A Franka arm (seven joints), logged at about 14 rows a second.
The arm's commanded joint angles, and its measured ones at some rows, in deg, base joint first. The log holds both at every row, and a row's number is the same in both.
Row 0, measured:
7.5 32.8 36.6 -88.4 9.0 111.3 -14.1
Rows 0 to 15, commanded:
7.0 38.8 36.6 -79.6 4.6 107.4 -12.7
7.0 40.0 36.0 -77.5 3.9 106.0 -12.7
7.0 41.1 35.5 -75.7 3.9 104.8 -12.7
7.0 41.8 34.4 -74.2 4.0 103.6 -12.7
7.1 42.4 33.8 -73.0 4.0 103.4 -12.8
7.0 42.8 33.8 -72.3 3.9 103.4 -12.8
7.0 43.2 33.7 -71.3 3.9 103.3 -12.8
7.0 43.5 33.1 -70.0 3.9 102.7 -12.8
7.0 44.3 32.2 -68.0 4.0 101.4 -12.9
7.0 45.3 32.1 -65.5 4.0 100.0 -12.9
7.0 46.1 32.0 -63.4 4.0 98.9 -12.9
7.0 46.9 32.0 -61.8 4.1 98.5 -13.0
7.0 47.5 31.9 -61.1 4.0 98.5 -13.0
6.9 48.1 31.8 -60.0 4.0 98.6 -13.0
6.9 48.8 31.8 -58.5 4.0 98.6 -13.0
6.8 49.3 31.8 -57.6 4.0 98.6 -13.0
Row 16, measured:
6.2 46.3 31.7 -62.9 5.5 100.0 -14.1
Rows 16 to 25, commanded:
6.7 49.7 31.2 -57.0 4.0 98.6 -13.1
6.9 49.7 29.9 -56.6 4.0 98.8 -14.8
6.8 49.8 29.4 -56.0 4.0 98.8 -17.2
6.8 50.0 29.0 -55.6 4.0 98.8 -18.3
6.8 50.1 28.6 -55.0 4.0 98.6 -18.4
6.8 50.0 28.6 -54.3 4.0 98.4 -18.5
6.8 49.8 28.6 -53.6 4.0 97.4 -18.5
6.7 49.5 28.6 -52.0 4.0 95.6 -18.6
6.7 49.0 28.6 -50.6 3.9 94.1 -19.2
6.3 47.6 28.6 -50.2 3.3 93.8 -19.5
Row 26, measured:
6.1 48.4 28.6 -53.9 5.1 96.5 -18.0
